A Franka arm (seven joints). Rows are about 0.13 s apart.
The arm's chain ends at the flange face. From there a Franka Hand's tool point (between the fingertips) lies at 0.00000 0.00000 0.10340 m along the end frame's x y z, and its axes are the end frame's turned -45 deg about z.
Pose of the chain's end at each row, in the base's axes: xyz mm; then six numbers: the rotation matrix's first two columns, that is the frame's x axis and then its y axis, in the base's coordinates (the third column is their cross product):
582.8 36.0 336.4 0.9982 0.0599 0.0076 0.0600 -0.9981 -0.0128
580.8 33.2 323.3 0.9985 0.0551 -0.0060 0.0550 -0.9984 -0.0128
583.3 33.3 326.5 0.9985 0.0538 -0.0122 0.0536 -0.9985 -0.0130
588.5 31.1 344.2 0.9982 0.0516 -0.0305 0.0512 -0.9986 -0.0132
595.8 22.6 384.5 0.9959 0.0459 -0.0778 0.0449 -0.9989 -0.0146
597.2 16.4 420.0 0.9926 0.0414 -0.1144 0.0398 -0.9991 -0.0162
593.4 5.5 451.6 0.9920 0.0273 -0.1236 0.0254 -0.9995 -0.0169
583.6 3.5 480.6 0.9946 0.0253 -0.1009 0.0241 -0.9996 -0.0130
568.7 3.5 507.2 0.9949 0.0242 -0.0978 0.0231 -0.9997 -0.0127
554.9 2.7 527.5 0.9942 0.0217 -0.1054 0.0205 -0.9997 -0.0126
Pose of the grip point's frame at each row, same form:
583.5 37.4 233.0 0.6634 0.7481 0.0144 0.7483 -0.6634 -0.0037
580.1 34.5 219.9 0.6672 0.7449 0.0048 0.7449 -0.6670 -0.0133
582.0 34.6 223.1 0.6681 0.7441 0.0006 0.7439 -0.6680 -0.0178
585.3 32.3 240.9 0.6696 0.7426 -0.0122 0.7420 -0.6696 -0.0309
587.7 23.7 281.4 0.6725 0.7388 -0.0447 0.7360 -0.6739 -0.0653
585.3 17.6 317.3 0.6737 0.7357 -0.0694 0.7300 -0.6772 -0.0923
580.6 6.9 349.0 0.6835 0.7261 -0.0754 0.7194 -0.6874 -0.0993
573.1 4.6 377.7 0.6862 0.7247 -0.0622 0.7203 -0.6889 -0.0805
558.6 4.6 404.3 0.6872 0.7240 -0.0602 0.7198 -0.6898 -0.0781
544.0 3.8 424.7 0.6885 0.7222 -0.0656 0.7175 -0.6916 -0.0834

